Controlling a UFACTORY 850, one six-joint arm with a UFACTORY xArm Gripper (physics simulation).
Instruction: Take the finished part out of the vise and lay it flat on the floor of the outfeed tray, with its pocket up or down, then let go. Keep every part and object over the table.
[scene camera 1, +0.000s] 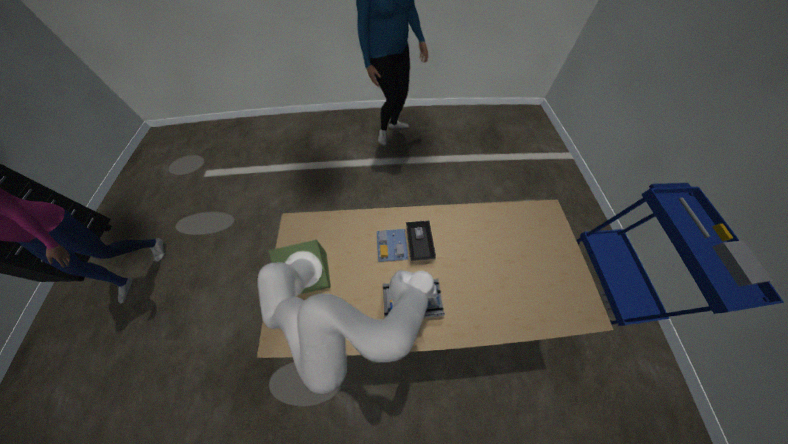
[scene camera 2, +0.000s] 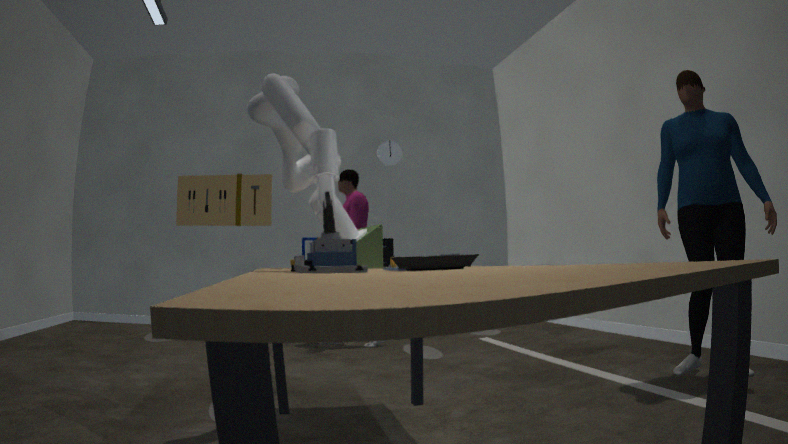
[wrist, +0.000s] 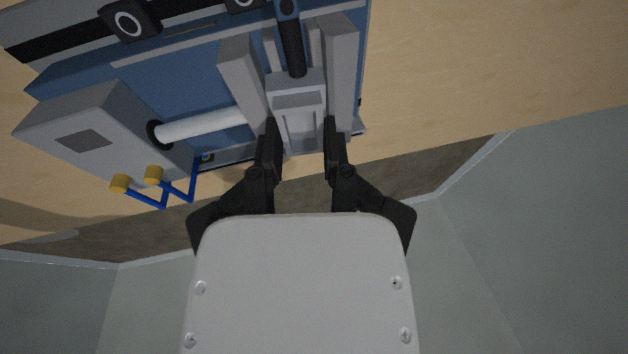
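The finished part (wrist: 297, 84), grey with a rectangular pocket, stands between the two upright grey jaws of the blue and grey vise (wrist: 182, 75) (scene camera 2: 331, 259) (scene camera 1: 438, 304). In the wrist view its pocket faces the camera, and narrow gaps show beside the jaws. My gripper (wrist: 302, 129) (scene camera 2: 329, 231) is shut on the part, one black finger on each side, near its camera-side end. The arm hides the gripper and the part in scene camera 1. A black open tray (scene camera 1: 421, 248) (scene camera 2: 434, 263), which looks like the outfeed tray, lies behind the vise with a small grey piece (scene camera 1: 419, 232) inside.
A black cylinder (wrist: 291, 47) reaches over the part's far end. A grey block (wrist: 82, 125) with yellow-tipped blue levers is left of the jaws. A blue plate (scene camera 1: 392, 244) with small pieces lies beside the tray. A green block (scene camera 1: 322, 259) stands at the arm's base.
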